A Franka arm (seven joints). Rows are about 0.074 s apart.
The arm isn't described. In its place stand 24 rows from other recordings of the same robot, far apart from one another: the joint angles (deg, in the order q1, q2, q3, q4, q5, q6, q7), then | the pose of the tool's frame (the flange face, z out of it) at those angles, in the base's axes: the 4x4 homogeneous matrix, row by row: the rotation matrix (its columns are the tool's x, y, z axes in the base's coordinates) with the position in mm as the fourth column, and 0 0 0 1 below.
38.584 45.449 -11.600 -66.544 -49.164 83.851 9.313 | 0.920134, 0.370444, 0.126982, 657.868; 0.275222, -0.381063, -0.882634, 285.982; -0.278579, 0.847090, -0.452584, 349.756; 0, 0, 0, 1
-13.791 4.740 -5.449 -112.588 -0.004 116.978 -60.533 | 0.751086, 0.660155, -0.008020, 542.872; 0.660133, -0.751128, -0.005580, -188.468; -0.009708, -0.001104, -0.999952, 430.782; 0, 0, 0, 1
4.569 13.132 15.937 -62.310 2.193 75.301 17.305 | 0.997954, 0.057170, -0.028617, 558.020; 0.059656, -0.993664, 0.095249, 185.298; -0.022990, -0.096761, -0.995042, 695.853; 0, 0, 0, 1
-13.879 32.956 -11.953 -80.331 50.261 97.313 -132.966 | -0.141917, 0.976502, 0.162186, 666.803; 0.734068, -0.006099, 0.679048, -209.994; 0.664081, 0.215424, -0.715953, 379.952; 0, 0, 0, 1
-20.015 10.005 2.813 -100.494 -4.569 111.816 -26.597 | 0.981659, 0.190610, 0.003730, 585.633; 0.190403, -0.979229, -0.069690, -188.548; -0.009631, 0.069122, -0.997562, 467.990; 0, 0, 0, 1
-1.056 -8.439 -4.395 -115.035 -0.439 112.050 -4.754 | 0.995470, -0.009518, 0.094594, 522.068; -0.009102, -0.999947, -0.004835, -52.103; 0.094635, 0.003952, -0.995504, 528.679; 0, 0, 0, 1
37.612 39.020 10.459 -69.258 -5.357 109.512 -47.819 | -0.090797, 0.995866, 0.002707, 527.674; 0.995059, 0.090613, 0.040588, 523.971; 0.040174, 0.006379, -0.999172, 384.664; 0, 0, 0, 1
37.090 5.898 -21.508 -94.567 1.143 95.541 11.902 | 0.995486, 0.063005, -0.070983, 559.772; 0.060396, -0.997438, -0.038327, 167.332; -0.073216, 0.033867, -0.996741, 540.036; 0, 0, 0, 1
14.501 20.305 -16.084 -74.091 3.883 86.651 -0.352 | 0.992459, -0.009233, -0.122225, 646.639; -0.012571, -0.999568, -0.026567, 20.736; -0.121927, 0.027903, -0.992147, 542.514; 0, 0, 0, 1
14.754 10.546 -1.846 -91.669 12.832 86.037 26.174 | 0.913855, -0.256581, -0.314700, 566.247; -0.219270, -0.964163, 0.149366, 156.837; -0.341746, -0.067494, -0.937366, 503.324; 0, 0, 0, 1
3.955 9.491 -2.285 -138.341 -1.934 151.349 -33.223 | 0.801596, 0.594605, 0.062353, 501.921; 0.596682, -0.802205, -0.020900, 15.228; 0.037593, 0.053958, -0.997835, 248.595; 0, 0, 0, 1
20.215 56.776 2.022 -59.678 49.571 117.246 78.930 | 0.104398, -0.988326, -0.110959, 718.172; -0.691973, -0.152319, 0.705672, 327.710; -0.714335, 0.003110, -0.699797, 252.901; 0, 0, 0, 1
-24.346 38.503 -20.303 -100.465 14.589 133.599 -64.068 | 0.973330, 0.222282, -0.056743, 484.396; 0.222842, -0.974848, 0.003662, -446.144; -0.054502, -0.016209, -0.998382, 201.594; 0, 0, 0, 1
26.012 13.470 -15.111 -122.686 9.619 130.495 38.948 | 0.820259, -0.564106, -0.094656, 545.864; -0.562101, -0.825602, 0.049225, 110.561; -0.105916, 0.012829, -0.994292, 290.565; 0, 0, 0, 1
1.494 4.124 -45.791 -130.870 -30.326 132.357 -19.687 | 0.965383, -0.013458, -0.260491, 365.603; -0.102946, -0.937256, -0.333098, -369.850; -0.239664, 0.348383, -0.906196, 331.891; 0, 0, 0, 1
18.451 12.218 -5.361 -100.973 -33.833 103.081 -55.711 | 0.185198, 0.982482, 0.020755, 600.529; 0.810207, -0.140704, -0.569005, 94.977; -0.556117, 0.122194, -0.822072, 442.791; 0, 0, 0, 1
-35.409 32.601 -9.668 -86.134 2.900 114.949 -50.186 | 0.993292, 0.089293, -0.073463, 507.060; 0.090149, -0.995893, 0.008410, -478.113; -0.072410, -0.014977, -0.997262, 334.212; 0, 0, 0, 1
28.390 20.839 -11.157 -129.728 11.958 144.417 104.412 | -0.117721, -0.987833, -0.101627, 504.761; -0.992997, 0.116075, 0.021980, 151.294; -0.009916, 0.103502, -0.994580, 192.953; 0, 0, 0, 1
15.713 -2.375 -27.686 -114.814 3.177 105.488 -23.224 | 0.979116, 0.172600, -0.107431, 519.710; 0.183083, -0.978318, 0.096822, -108.060; -0.088390, -0.114469, -0.989487, 462.624; 0, 0, 0, 1
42.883 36.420 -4.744 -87.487 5.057 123.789 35.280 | 0.999759, 0.016786, -0.014179, 547.908; 0.017063, -0.999661, 0.019660, 446.281; -0.013844, -0.019897, -0.999706, 286.547; 0, 0, 0, 1
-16.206 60.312 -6.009 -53.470 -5.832 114.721 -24.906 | 0.988537, 0.145452, -0.040474, 741.302; 0.136036, -0.974380, -0.179101, -273.907; -0.065487, 0.171542, -0.982998, 236.062; 0, 0, 0, 1
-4.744 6.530 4.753 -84.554 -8.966 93.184 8.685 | 0.988226, -0.148413, 0.037203, 595.164; -0.141528, -0.979062, -0.146313, -18.728; 0.058138, 0.139325, -0.988539, 610.400; 0, 0, 0, 1
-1.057 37.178 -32.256 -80.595 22.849 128.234 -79.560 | 0.724117, 0.643581, 0.247907, 669.088; 0.683719, -0.717028, -0.135644, -315.343; 0.090458, 0.267721, -0.959241, 392.726; 0, 0, 0, 1
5.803 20.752 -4.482 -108.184 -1.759 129.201 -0.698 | 0.998202, 0.059489, 0.007312, 627.963; 0.059787, -0.996893, -0.051273, 16.354; 0.004239, 0.051618, -0.998658, 316.199; 0, 0, 0, 1
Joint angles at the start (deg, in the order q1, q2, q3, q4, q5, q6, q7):
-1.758 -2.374 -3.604 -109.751 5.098 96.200 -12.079
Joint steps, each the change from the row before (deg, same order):
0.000 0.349 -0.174 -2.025 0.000 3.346 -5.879
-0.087 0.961 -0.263 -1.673 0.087 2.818 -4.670
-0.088 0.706 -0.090 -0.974 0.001 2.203 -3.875
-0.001 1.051 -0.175 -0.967 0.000 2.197 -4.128
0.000 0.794 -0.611 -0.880 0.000 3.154 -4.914
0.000 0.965 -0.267 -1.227 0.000 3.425 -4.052
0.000 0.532 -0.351 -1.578 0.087 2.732 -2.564
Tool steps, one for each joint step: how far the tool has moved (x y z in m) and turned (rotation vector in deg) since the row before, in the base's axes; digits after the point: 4 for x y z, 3 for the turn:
0.0020 -0.0023 -0.0155 0.828 -1.575 5.295
0.0026 -0.0037 -0.0189 0.683 -0.664 3.961
0.0026 -0.0022 -0.0117 0.432 -0.909 3.442
0.0029 -0.0022 -0.0148 0.446 -0.582 3.702
0.0038 -0.0067 -0.0105 0.302 -1.931 3.981
0.0031 -0.0035 -0.0144 0.068 -1.572 3.476
-0.0010 -0.0037 -0.0138 0.051 -0.830 1.937

